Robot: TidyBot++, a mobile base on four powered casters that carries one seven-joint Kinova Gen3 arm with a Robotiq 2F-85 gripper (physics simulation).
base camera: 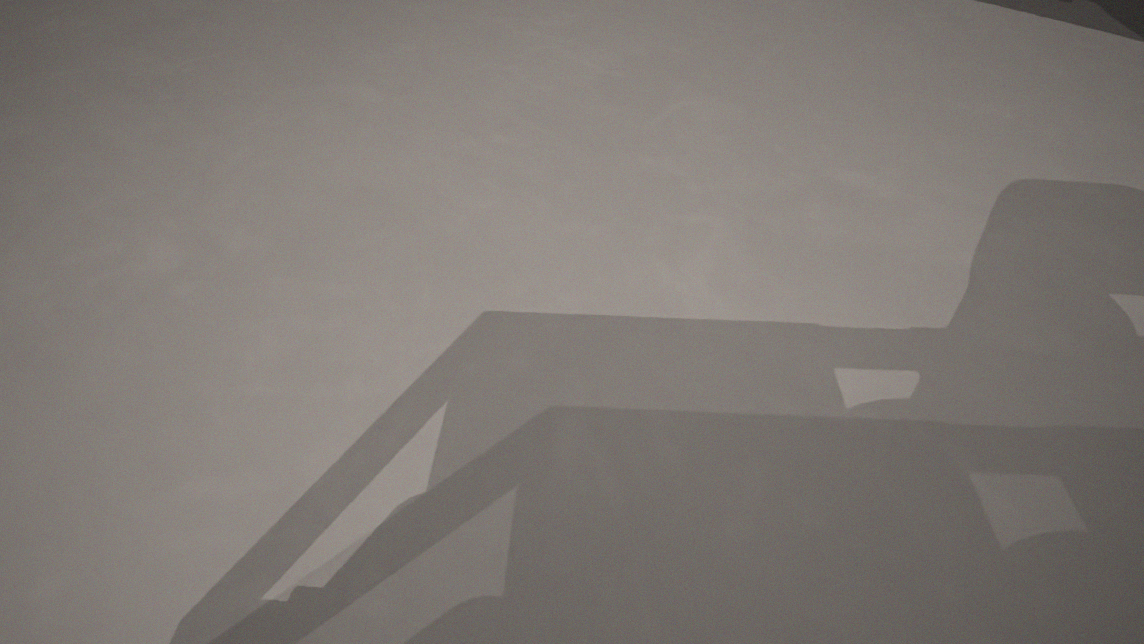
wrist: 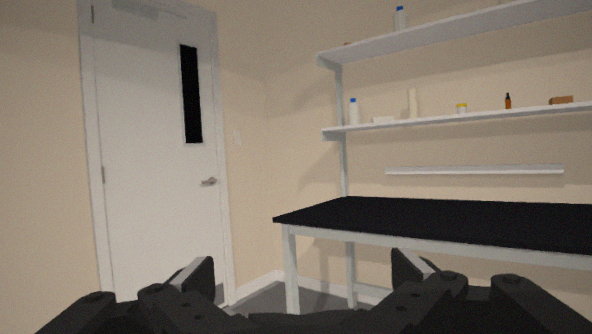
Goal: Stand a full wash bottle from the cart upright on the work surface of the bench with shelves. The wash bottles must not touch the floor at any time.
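Frame: origin at the arm's base, x ahead, y left, z up, level; centimetres.
Seen in the pictures: gripper, between the fingertips: [wrist: 302, 272].
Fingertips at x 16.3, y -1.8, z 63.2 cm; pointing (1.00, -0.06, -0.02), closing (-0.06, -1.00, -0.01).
Note:
A point is followed by its place in that frame.
The bench with shelves [wrist: 320, 235] {x 148.6, y -16.7, z 29.3 cm} stands at the right of the wrist view, with a black work surface [wrist: 430, 217] {x 137.2, y -64.8, z 36.6 cm} and two shelves above it. My gripper [wrist: 302, 272] {x 16.3, y -1.8, z 63.2 cm} is open, with nothing between its fingers, and is some way in front of the bench. The cart and its wash bottles do not show in the wrist view or the base camera view.
White bottles with blue caps stand on the upper shelf [wrist: 460, 35] and lower shelf [wrist: 440, 120]. A white door [wrist: 145, 175] {x 187.3, y 78.5, z 60.6 cm} is at the left. The base camera view shows grey floor [base camera: 400, 160] {x 69.5, y 21.7, z -39.6 cm} with shadows and a dark shape at the top right.

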